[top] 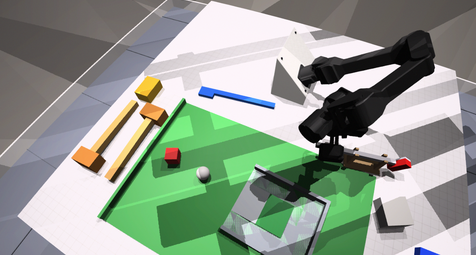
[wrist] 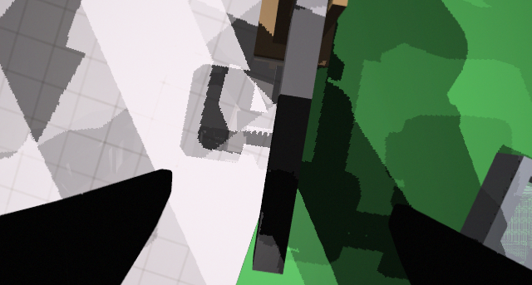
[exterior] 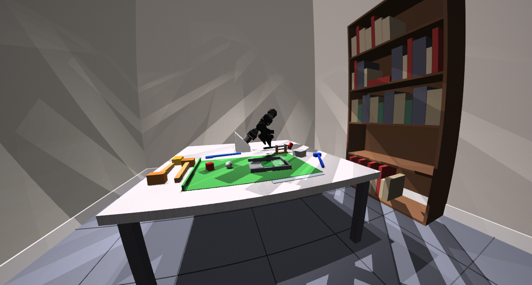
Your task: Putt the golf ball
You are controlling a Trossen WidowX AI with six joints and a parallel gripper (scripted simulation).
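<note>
Now: gripper tip 130 mm to the right of the wooden stand, 50 mm above it and 10 mm past it. Also, from my gripper tip: red cube (470 mm to the right, 160 mm ahead, 60 mm below); then yellow block (690 mm to the right, 60 mm below, 60 mm behind); then white golf ball (350 mm to the right, 190 mm ahead, 60 mm below).
</note>
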